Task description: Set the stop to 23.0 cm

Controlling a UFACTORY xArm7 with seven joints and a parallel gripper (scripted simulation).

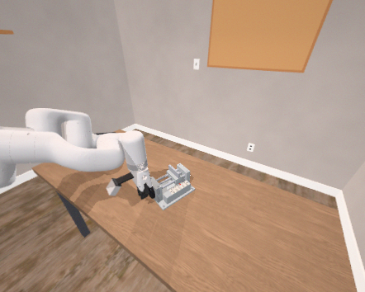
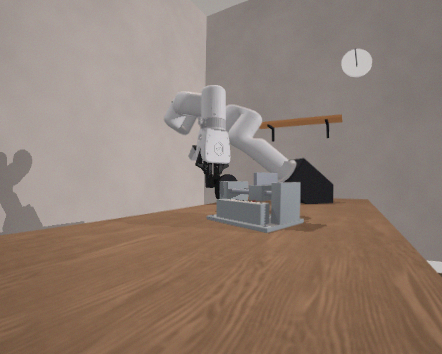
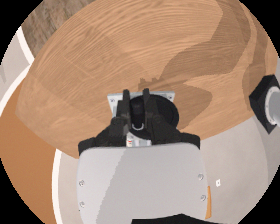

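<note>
The handwheel lies 20 mm to the left of my hand, 10 mm below it and 10 mm ahead of it. From my hand the other things lie so: sliding stop block (150 mm to the left, 110 mm ahead, 10 mm below).
</note>
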